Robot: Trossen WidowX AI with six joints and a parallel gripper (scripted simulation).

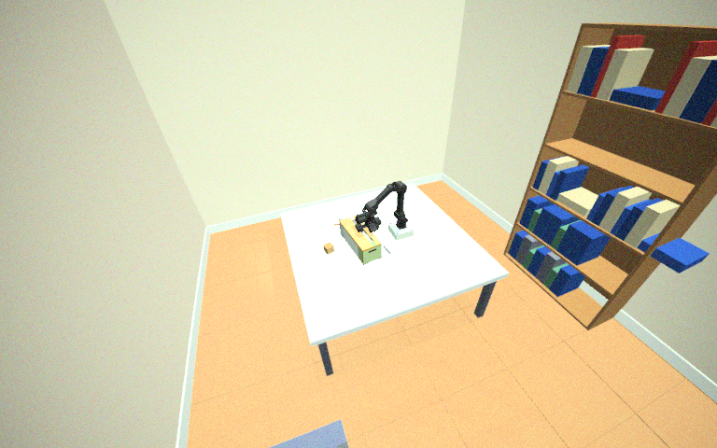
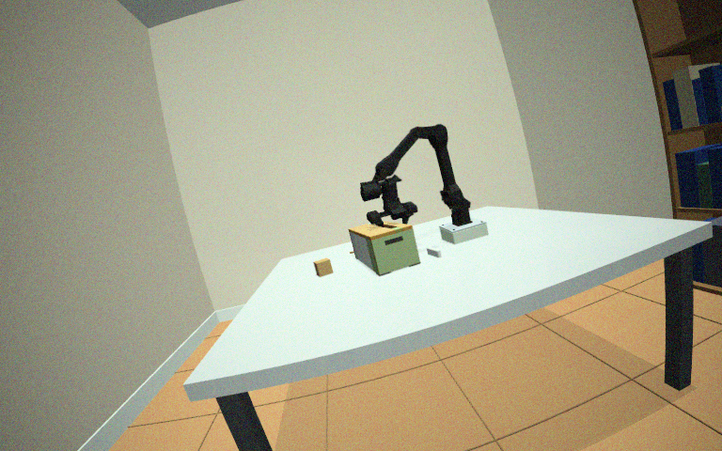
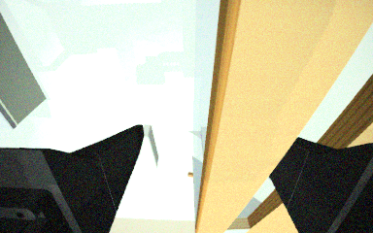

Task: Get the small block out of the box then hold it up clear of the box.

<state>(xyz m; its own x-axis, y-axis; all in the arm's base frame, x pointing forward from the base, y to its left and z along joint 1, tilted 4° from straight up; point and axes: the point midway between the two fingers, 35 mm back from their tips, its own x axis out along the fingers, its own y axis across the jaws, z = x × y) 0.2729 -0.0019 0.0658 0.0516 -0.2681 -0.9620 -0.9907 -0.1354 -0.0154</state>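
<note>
Now: gripper tip 60 mm short of the green block and 10 mm to the left of it. The rest, counted from my gripper tip: box (30 mm ahead, 30 mm to the left, 20 mm below); then tan cube (300 mm ahead, 10 mm to the left, 60 mm below).
</note>
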